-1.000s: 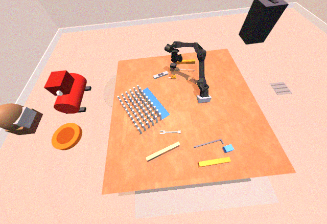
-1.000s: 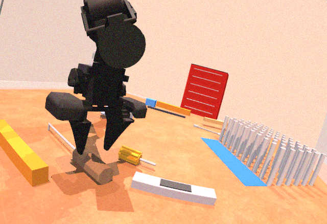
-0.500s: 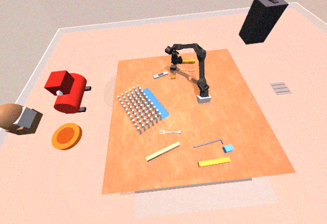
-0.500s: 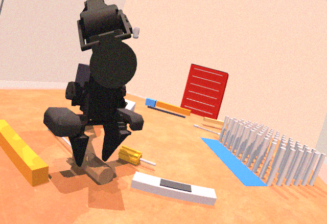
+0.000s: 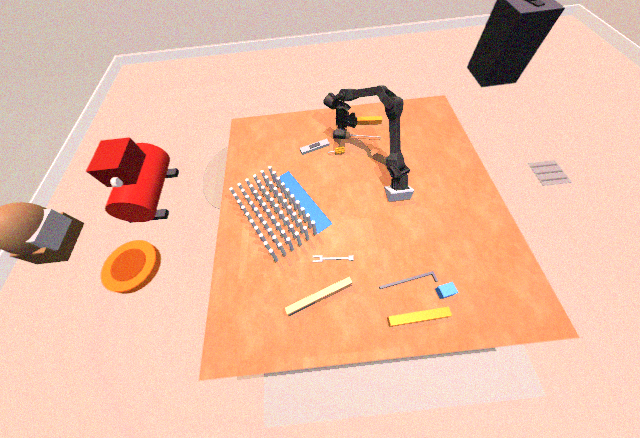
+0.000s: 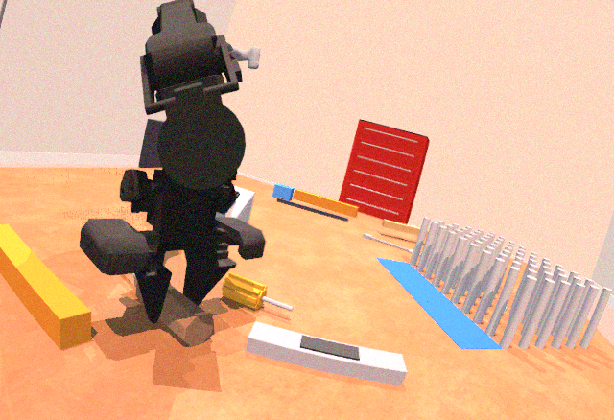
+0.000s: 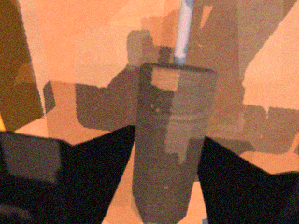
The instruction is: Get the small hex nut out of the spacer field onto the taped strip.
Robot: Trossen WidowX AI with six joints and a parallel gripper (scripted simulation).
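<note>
The wooden-handled tool is 10 cm behind my gripper tip, 3 cm to the left of it and 1 cm above it. Also, from my gripper tip: hex nut 42 cm to the left, 41 cm ahead; blue taped strip 38 cm to the left, 25 cm ahead, 1 cm below; yellow-handled screwdriver 11 cm to the left, 4 cm ahead, 1 cm above.
</note>
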